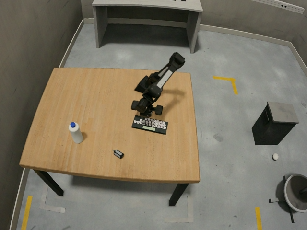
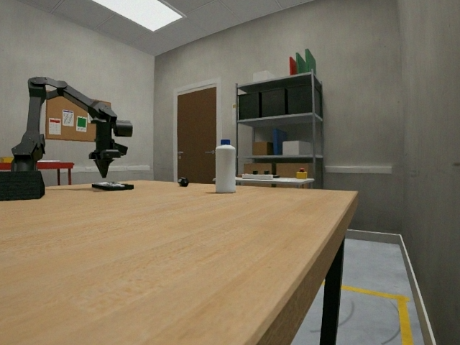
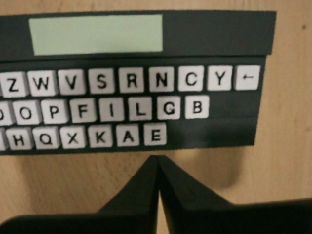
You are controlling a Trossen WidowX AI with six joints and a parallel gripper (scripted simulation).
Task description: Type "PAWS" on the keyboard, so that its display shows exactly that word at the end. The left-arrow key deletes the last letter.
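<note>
Now: hand 3 cm short of the left-arrow key, 7 cm to the left of it and 6 cm above it. From my hand the other things lie so: small black object (26 cm ahead, 16 cm to the right, 6 cm below).
</note>
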